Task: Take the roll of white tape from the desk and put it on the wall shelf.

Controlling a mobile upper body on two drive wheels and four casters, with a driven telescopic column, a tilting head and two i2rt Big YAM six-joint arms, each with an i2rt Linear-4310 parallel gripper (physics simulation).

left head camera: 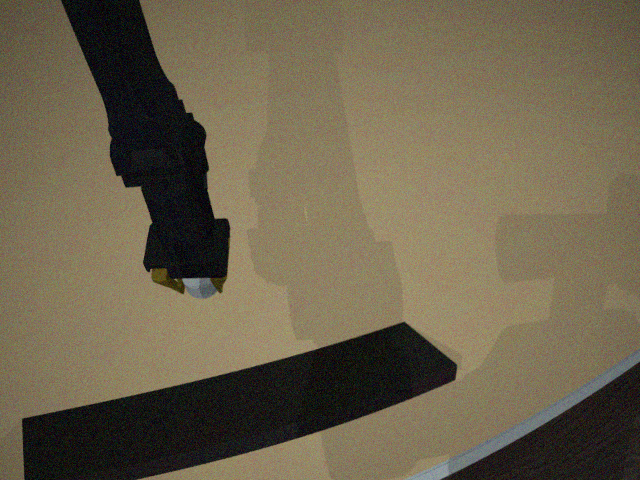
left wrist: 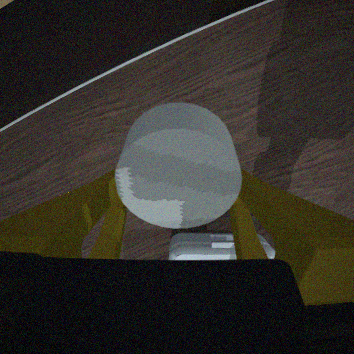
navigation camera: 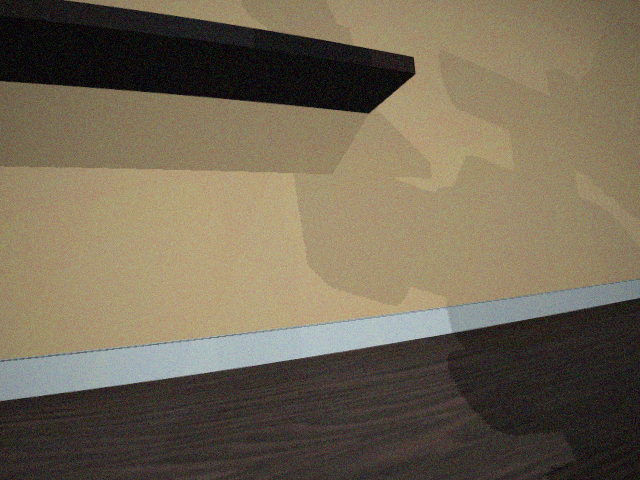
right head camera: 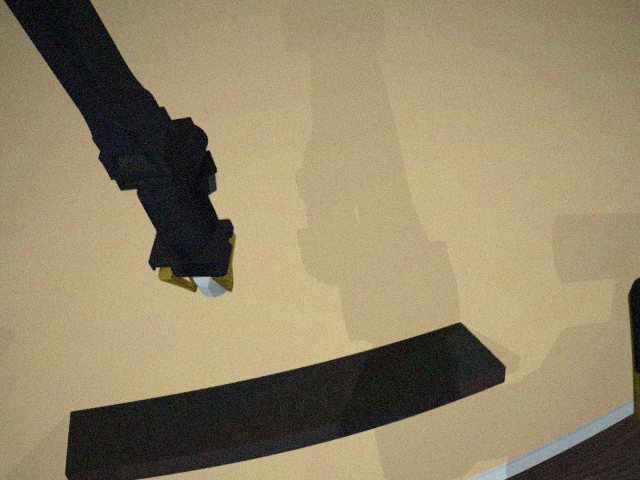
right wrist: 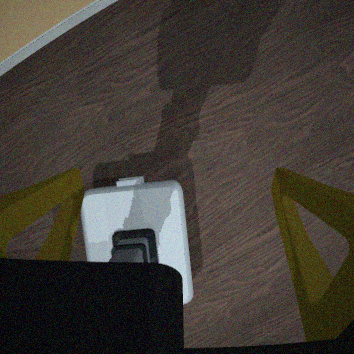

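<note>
The roll of white tape (left head camera: 200, 287) (right head camera: 211, 286) (left wrist: 178, 170) is held between the yellow fingers of my left gripper (left head camera: 196, 289) (right head camera: 209, 288) (left wrist: 177, 175), which is shut on it. In both head views, the roll shows above the black wall shelf (left head camera: 232, 397) (right head camera: 284, 397) (navigation camera: 206, 62) with wall visible between them; the height over the shelf is hard to tell. In the left wrist view, a black surface, likely the shelf, fills the upper left. My right gripper (right wrist: 177, 178) stands wide open, with nothing between its fingertips. The desk does not show.
The robot's white base (right wrist: 165, 225) (left wrist: 202, 245) shows below the grippers in both wrist views. A tan wall (left head camera: 413, 129) (right head camera: 465, 129) (navigation camera: 155, 248) stands behind the shelf, with a pale skirting board (left head camera: 542, 418) (navigation camera: 206, 351) and dark wood floor (navigation camera: 232, 423) below. Arm shadows fall on the wall.
</note>
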